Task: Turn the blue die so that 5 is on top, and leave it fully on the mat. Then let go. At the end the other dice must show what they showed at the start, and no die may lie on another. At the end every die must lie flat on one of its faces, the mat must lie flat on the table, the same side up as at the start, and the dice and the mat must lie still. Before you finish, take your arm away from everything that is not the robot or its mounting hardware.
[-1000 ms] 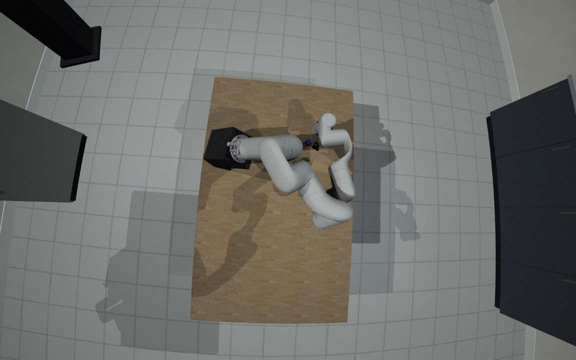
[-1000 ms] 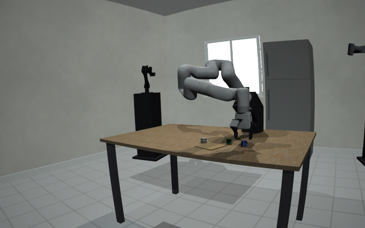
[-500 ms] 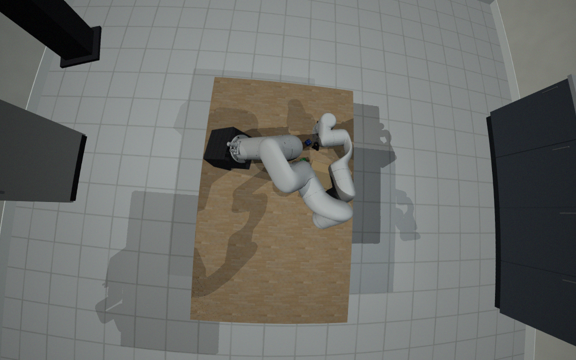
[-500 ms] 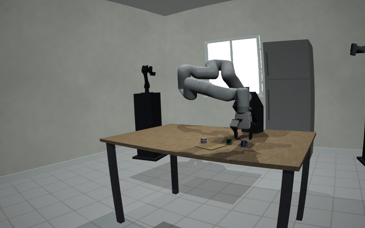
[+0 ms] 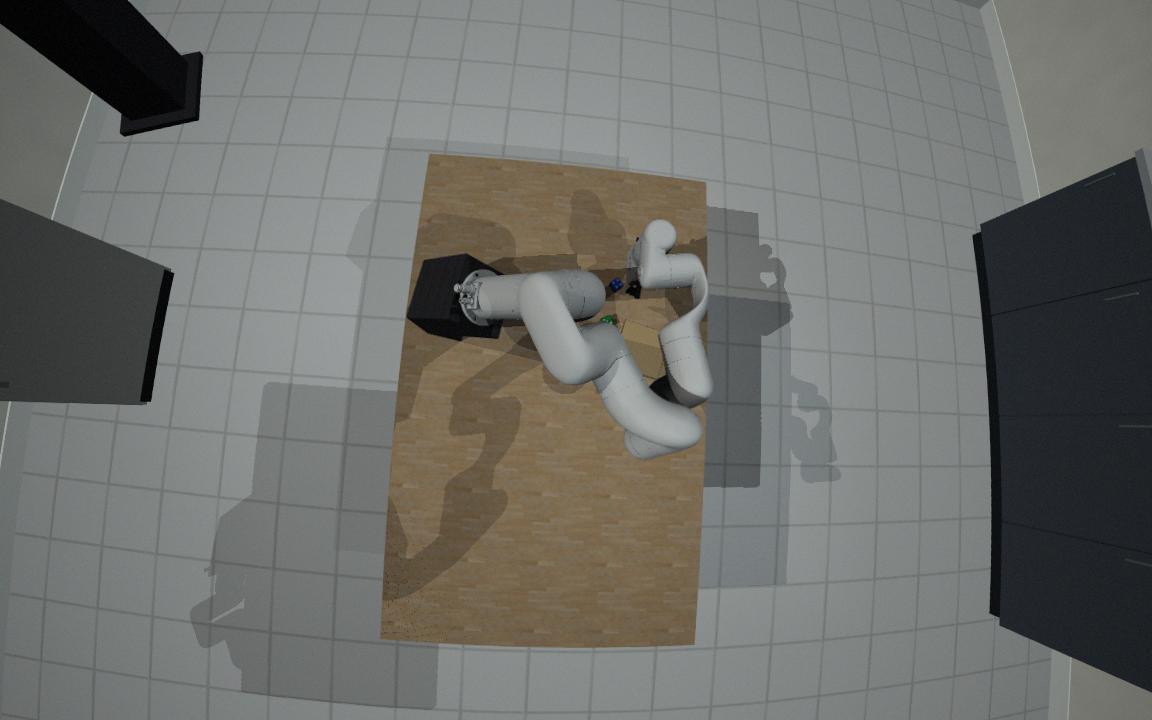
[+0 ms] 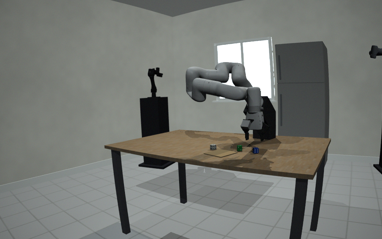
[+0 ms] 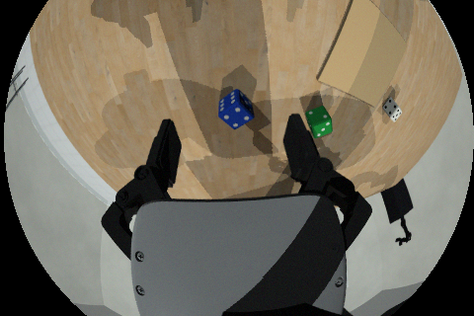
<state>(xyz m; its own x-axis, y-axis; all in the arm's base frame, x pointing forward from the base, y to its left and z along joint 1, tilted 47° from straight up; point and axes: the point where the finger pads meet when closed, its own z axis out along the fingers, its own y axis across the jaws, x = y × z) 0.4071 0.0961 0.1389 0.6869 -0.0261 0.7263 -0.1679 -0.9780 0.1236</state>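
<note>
My hand is 30 mm past the blue die and 70 mm above it. Also, from my hand: white die: 90 mm behind, 280 mm to the right, 70 mm below; then tan mat: 10 mm ahead, 200 mm to the right, 90 mm below; then green die: 80 mm behind, 100 mm to the right, 70 mm below.
</note>
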